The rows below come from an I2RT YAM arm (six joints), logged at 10 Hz.
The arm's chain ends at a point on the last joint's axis. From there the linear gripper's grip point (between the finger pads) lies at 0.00 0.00 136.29 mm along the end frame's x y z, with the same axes.
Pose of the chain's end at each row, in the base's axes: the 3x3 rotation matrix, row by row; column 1 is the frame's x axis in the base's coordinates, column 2 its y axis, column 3 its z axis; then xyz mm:
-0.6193 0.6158 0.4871; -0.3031 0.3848 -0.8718; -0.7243 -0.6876 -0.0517; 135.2 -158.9 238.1
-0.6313 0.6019 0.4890; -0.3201 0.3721 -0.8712; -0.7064 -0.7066 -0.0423; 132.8 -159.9 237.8
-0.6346 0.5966 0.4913; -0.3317 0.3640 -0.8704; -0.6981 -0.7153 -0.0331; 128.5 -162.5 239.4
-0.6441 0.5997 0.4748; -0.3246 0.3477 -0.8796; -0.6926 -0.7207 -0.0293; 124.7 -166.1 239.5
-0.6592 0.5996 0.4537; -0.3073 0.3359 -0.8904; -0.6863 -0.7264 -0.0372; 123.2 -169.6 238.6
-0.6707 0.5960 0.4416; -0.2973 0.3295 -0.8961; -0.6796 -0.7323 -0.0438; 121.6 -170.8 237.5
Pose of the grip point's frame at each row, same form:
-0.6193 0.6158 0.4871; -0.3031 0.3848 -0.8718; -0.7243 -0.6876 -0.0517; 201.6 -277.7 231.1
-0.6313 0.6019 0.4890; -0.3201 0.3721 -0.8712; -0.7064 -0.7066 -0.0423; 199.4 -278.6 232.0
-0.6346 0.5966 0.4913; -0.3317 0.3640 -0.8704; -0.6981 -0.7153 -0.0331; 195.5 -281.1 234.9
-0.6441 0.5997 0.4748; -0.3246 0.3477 -0.8796; -0.6926 -0.7207 -0.0293; 189.4 -286.0 235.5
-0.6592 0.5996 0.4537; -0.3073 0.3359 -0.8904; -0.6863 -0.7264 -0.0372; 185.0 -291.0 233.5
-0.6707 0.5960 0.4416; -0.2973 0.3295 -0.8961; -0.6796 -0.7323 -0.0438; 181.8 -292.9 231.5

